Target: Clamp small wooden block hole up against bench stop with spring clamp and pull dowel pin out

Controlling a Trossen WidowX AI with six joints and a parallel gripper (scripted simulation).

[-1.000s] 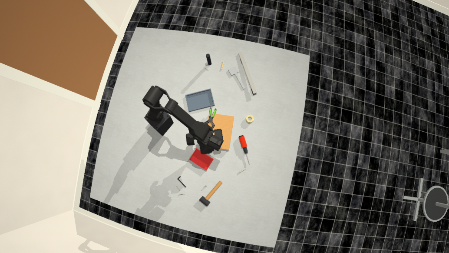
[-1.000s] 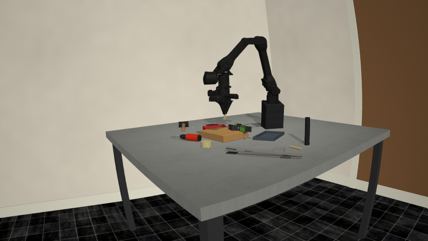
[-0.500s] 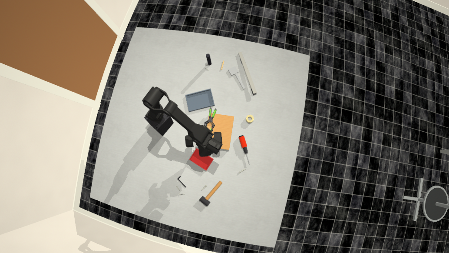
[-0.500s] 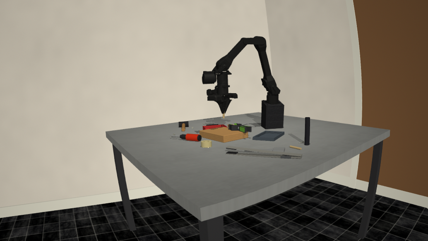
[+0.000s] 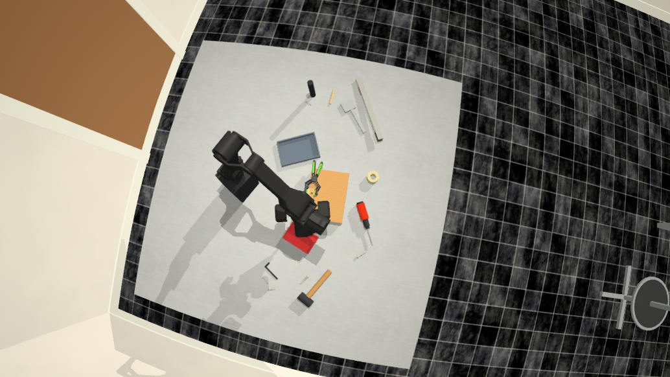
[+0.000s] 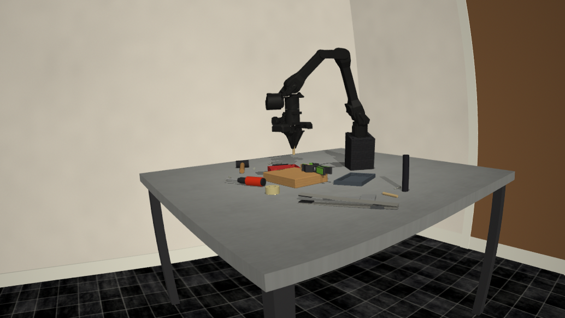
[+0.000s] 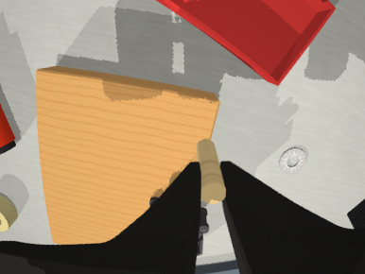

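My gripper is now 14 cm above the red tray and 10 cm to the left of it. Also, from my hand: small wooden block 10 cm below, 8 cm to the left, 1 cm behind; dowel pin 4 cm below; wooden stop 10 cm below, 8 cm to the left, 2 cm behind.
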